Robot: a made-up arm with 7 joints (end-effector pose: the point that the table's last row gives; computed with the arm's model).
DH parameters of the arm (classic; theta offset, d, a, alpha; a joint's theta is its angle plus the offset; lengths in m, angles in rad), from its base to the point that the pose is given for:
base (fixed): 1.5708 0.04 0 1.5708
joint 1: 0 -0.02 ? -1.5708
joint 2: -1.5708 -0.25 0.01 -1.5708
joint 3: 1.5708 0 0.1 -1.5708
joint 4: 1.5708 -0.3 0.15 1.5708
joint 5: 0 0 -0.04 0
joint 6: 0 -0.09 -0.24 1.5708
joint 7: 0 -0.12 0.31 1.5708
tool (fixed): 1.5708 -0.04 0 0
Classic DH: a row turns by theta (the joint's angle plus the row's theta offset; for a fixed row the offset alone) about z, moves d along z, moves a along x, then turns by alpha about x.
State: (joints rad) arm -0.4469 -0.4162 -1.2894 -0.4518 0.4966 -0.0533 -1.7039
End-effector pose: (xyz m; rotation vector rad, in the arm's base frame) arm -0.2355 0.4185 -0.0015 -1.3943 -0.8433 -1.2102
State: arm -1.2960 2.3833 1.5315 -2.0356 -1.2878 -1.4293 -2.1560
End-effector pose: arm 0.5686 -0.5002 -0.0073 -0.2656 -0.1325 1.6870
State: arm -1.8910 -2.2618 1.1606 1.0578 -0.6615 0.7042 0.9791
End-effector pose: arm -0.0931 -0.6091 -0.3068 -0.0663 -1.0748 -1.5271
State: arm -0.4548 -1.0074 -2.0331 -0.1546 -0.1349 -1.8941 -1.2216
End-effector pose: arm -0.4491 0.3365 -0.2533 2.2902 0.5103 -0.6736
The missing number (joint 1, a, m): 0.34
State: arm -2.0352 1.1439 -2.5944 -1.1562 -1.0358 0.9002 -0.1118
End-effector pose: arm 0.1364 -0.0758 -0.2403 0.9239 0.2382 2.1305
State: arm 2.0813 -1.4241 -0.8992 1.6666 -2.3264 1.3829 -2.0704
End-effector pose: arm 0.3634 0.1262 0.5523 -1.2483 0.3707 1.5972
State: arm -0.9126 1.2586 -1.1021 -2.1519 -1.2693 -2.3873 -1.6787
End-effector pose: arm 0.3751 0.5384 -0.7743 -1.7280 2.0214 1.1332
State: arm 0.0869 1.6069 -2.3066 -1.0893 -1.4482 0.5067 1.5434
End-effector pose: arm -0.1861 0.5737 0.0023 -0.1299 0.4397 -1.8696
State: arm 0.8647 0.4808 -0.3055 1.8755 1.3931 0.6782 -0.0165
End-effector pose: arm 0.2774 0.5561 0.2961 -0.0002 -1.2897 -2.0476
